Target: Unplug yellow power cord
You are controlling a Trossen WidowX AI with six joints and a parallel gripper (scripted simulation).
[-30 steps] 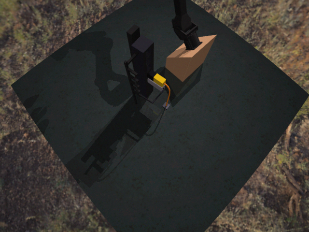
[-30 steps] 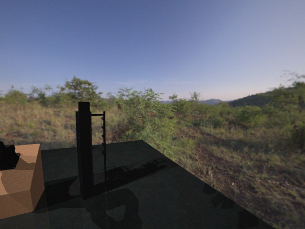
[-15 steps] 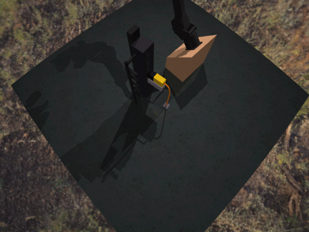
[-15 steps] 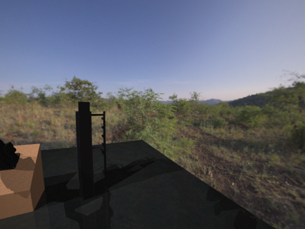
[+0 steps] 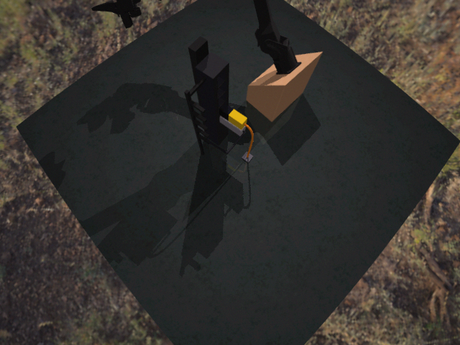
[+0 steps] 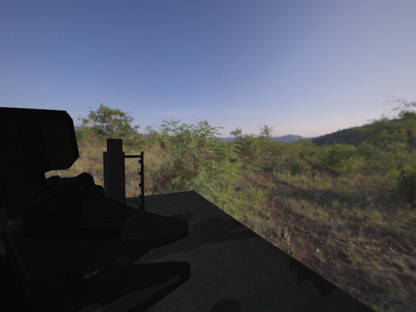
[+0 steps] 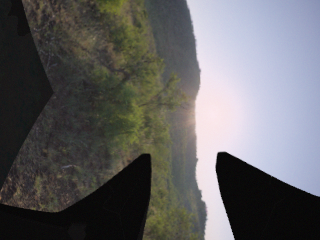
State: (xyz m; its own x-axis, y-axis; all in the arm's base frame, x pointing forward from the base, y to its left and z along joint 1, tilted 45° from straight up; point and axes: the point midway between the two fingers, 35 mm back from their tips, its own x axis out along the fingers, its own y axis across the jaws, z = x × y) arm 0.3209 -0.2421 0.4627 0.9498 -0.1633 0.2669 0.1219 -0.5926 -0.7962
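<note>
My gripper tip is 80 mm past the yellow plug, 520 mm to the right of it and 110 mm above it. From my gripper tip the other things lie so: grey anchor 90 mm behind, 600 mm to the left, 330 mm below.
</note>
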